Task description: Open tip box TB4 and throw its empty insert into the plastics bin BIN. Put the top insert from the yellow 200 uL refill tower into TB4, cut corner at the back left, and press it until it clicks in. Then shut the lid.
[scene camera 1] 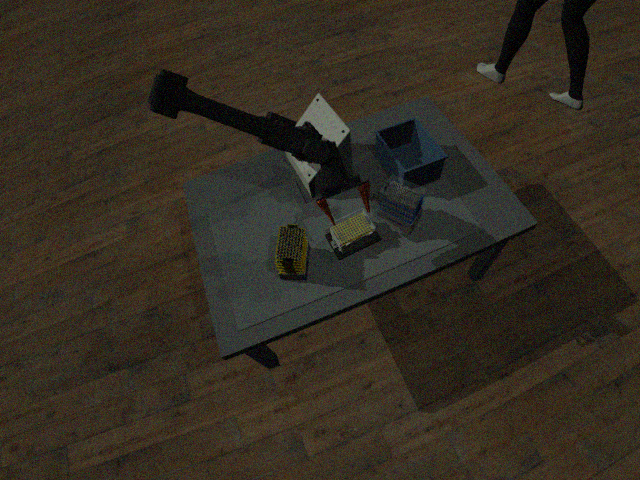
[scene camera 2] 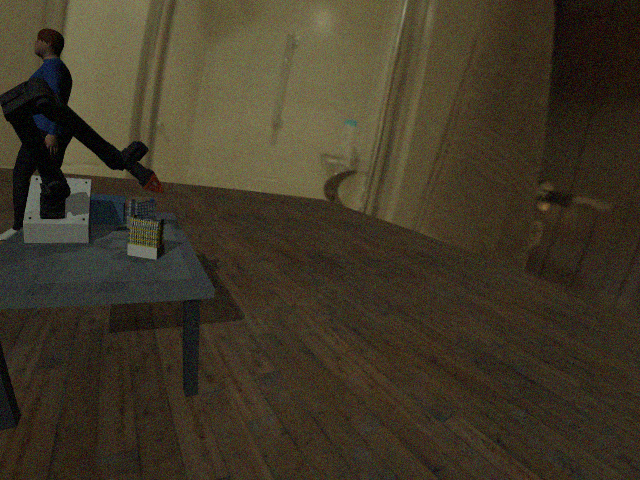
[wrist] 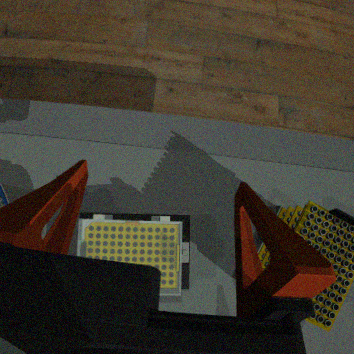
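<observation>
Tip box TB4 (scene camera 1: 338, 244) (wrist: 185, 252) sits on a dark base near the middle of the table. A yellow insert (scene camera 1: 353, 229) (wrist: 132, 245) lies in it. Clear lid edges show around the insert and at the box's back; the lid's exact angle is hard to tell. My gripper (scene camera 1: 351, 217) (scene camera 2: 161, 191) (wrist: 163, 177) is open and empty, above the box's back side, with fingers spread wider than the box. The yellow refill tower (scene camera 1: 292, 250) (scene camera 2: 145, 232) (wrist: 330, 240) stands left of the box in scene camera 1. The blue bin BIN (scene camera 1: 426, 171) (scene camera 2: 108, 207) stands at the back right; its floor is mostly hidden.
A clear and blue rack-like stack (scene camera 1: 400, 204) (scene camera 2: 140, 208) stands between the box and the bin. The white base block (scene camera 1: 323, 121) (scene camera 2: 56, 232) is behind the box on the table (scene camera 1: 248, 310) (scene camera 2: 93, 268). A person (scene camera 1: 574, 51) (scene camera 2: 55, 74) stands beyond the table.
</observation>
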